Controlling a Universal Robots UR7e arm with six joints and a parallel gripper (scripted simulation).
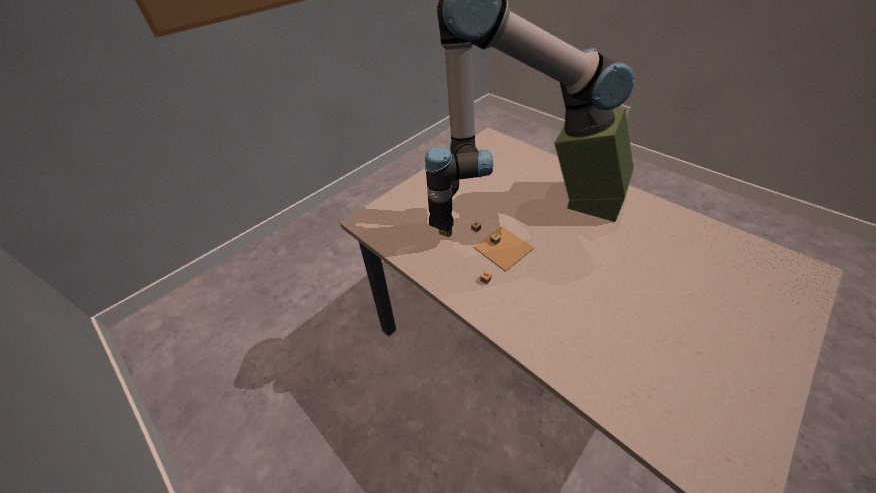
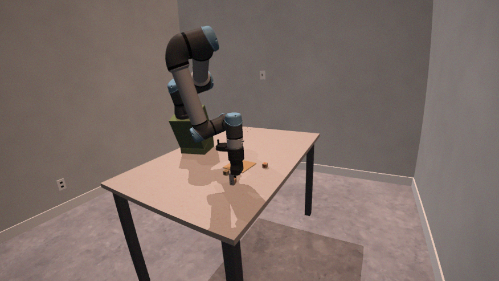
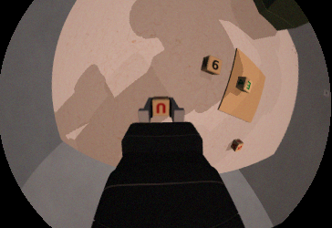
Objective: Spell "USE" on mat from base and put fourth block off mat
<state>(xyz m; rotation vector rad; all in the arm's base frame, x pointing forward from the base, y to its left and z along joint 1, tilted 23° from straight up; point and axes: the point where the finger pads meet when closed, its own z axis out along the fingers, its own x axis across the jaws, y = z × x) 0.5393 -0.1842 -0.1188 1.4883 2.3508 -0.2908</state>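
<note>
Right now the mat is 11 cm behind my hand, 17 cm to the left of it and 2 cm below it.
</note>
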